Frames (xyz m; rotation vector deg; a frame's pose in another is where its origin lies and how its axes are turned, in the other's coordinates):
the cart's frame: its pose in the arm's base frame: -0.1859 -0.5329 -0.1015 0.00 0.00 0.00
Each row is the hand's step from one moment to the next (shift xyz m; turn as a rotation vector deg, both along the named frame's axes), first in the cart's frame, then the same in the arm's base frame.
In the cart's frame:
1: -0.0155 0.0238 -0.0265 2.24 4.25 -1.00
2: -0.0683 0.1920 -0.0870 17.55 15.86 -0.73
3: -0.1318 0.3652 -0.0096 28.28 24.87 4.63
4: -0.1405 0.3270 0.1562 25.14 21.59 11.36
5: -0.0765 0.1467 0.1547 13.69 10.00 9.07
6: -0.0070 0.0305 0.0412 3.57 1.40 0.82
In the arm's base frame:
1: -0.0155 0.0238 -0.0265 2.24 4.25 -1.00
2: -0.0683 0.1920 -0.0870 17.55 15.86 -0.73
3: -0.1318 0.3652 -0.0096 28.28 24.87 4.63
4: -0.1405 0.3270 0.1562 25.14 21.59 11.36
5: -0.0765 0.1467 0.1547 13.69 10.00 9.07
6: -0.0070 0.0305 0.0412 3.57 1.40 0.82

